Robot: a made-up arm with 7 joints. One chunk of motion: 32 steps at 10 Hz.
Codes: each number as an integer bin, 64 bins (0 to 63) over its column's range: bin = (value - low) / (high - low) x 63, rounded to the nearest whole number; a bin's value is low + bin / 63 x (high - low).
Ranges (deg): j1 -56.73..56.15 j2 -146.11..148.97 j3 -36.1..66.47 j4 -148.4..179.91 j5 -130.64..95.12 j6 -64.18..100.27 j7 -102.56..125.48
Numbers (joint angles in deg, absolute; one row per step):
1: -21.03 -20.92 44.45 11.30 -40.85 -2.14 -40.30
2: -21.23 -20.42 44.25 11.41 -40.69 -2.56 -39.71
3: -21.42 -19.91 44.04 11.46 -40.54 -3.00 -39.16
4: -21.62 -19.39 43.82 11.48 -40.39 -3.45 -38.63
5: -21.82 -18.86 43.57 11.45 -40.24 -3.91 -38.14
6: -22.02 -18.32 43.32 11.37 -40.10 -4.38 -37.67
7: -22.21 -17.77 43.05 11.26 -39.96 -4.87 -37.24
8: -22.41 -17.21 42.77 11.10 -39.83 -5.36 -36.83
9: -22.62 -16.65 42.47 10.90 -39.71 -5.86 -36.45
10: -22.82 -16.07 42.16 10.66 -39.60 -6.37 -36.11
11: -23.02 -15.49 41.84 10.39 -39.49 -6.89 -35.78
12: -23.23 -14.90 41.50 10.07 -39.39 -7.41 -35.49
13: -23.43 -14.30 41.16 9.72 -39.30 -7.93 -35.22
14: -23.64 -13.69 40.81 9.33 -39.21 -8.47 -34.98
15: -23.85 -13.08 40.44 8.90 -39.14 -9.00 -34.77
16: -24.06 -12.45 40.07 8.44 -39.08 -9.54 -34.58
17: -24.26 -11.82 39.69 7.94 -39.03 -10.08 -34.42
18: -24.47 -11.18 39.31 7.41 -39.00 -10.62 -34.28
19: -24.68 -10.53 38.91 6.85 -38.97 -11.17 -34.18
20: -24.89 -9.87 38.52 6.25 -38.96 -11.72 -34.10
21: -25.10 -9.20 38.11 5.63 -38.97 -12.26 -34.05
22: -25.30 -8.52 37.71 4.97 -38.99 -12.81 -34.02
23: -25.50 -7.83 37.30 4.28 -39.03 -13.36 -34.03
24: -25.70 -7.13 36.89 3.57 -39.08 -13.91 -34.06
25: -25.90 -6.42 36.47 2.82 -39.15 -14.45 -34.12
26: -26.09 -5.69 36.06 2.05 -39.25 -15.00 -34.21
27: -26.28 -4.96 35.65 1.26 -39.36 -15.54 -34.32
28: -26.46 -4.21 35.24 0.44 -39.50 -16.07 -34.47
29: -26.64 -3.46 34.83 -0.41 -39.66 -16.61 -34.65
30: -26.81 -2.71 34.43 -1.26 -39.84 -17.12 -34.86
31: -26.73 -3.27 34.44 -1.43 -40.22 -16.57 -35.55
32: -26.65 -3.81 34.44 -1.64 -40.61 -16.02 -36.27
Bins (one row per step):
1: 20 27 49 31 25 24 17
2: 20 27 49 31 25 24 17
3: 20 27 49 31 25 23 18
4: 20 27 49 31 25 23 18
5: 19 27 49 31 25 23 18
6: 19 27 49 31 25 23 18
7: 19 27 49 31 25 23 18
8: 19 28 48 31 25 23 18
9: 19 28 48 31 25 22 18
10: 19 28 48 31 25 22 18
11: 19 28 48 30 25 22 18
12: 19 28 48 30 25 22 19
13: 19 28 47 30 25 22 19
14: 18 28 47 30 26 21 19
15: 18 28 47 30 26 21 19
16: 18 29 47 30 26 21 19
17: 18 29 47 30 26 21 19
18: 18 29 46 30 26 21 19
19: 18 29 46 30 26 20 19
20: 18 29 46 30 26 20 19
21: 18 29 46 30 26 20 19
22: 18 29 45 29 26 20 19
23: 17 30 45 29 26 19 19
24: 17 30 45 29 26 19 19
25: 17 30 45 29 26 19 19
26: 17 30 44 29 26 19 19
27: 17 30 44 29 25 19 19
28: 17 30 44 29 25 18 19
29: 17 30 44 28 25 18 19
30: 17 31 43 28 25 18 19
31: 17 30 43 28 25 18 19
32: 17 30 43 28 25 18 18

